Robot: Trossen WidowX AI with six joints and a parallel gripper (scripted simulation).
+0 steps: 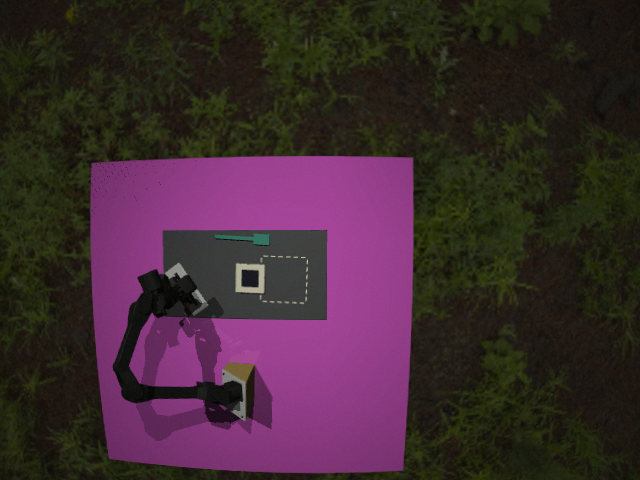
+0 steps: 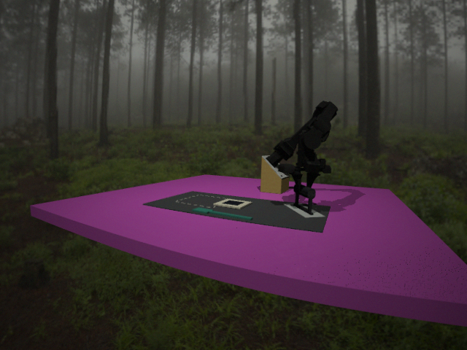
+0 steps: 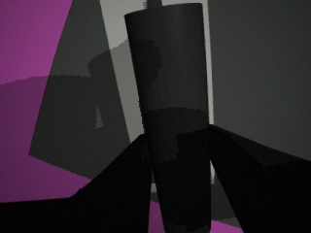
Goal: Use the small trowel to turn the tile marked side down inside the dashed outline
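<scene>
My gripper tip is now 23 cm to the left of the dark mat, 8 cm above it and 4 cm short of it. Also, from my gripper tip: cream tile (26 cm to the right, 6 cm below, 3 cm ahead); then teal trowel (26 cm to the right, 18 cm ahead, 6 cm below).
</scene>
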